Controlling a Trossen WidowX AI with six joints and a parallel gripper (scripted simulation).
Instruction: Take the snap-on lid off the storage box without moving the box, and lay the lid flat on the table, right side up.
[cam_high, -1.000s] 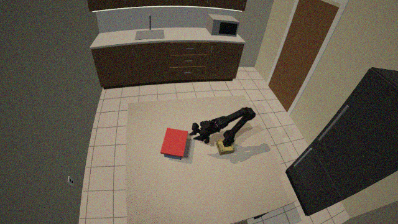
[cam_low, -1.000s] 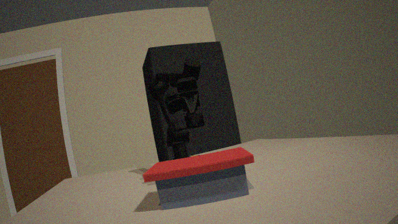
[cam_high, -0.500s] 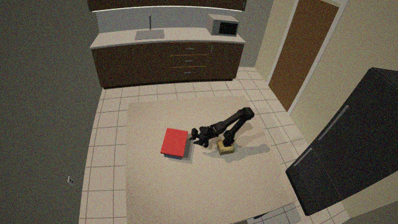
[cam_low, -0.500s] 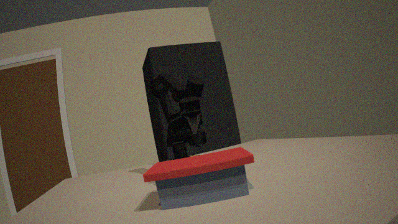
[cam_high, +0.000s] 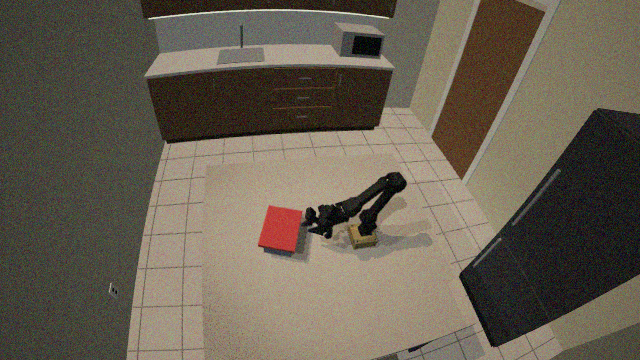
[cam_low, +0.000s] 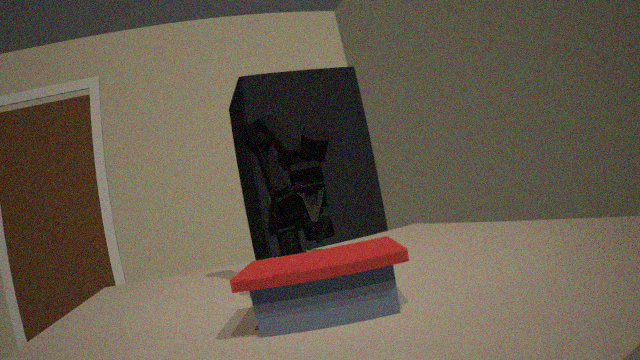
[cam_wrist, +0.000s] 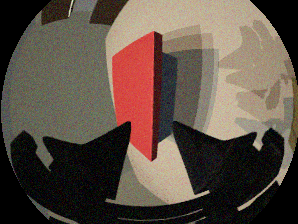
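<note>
Now: the red lid 110 mm ahead of my gripper tip, 40 mm to the right of it and 30 mm below it. The rest, counted from my gripper tip: grey-blue storage box (110 mm ahead, 40 mm to the right, 80 mm below).
</note>
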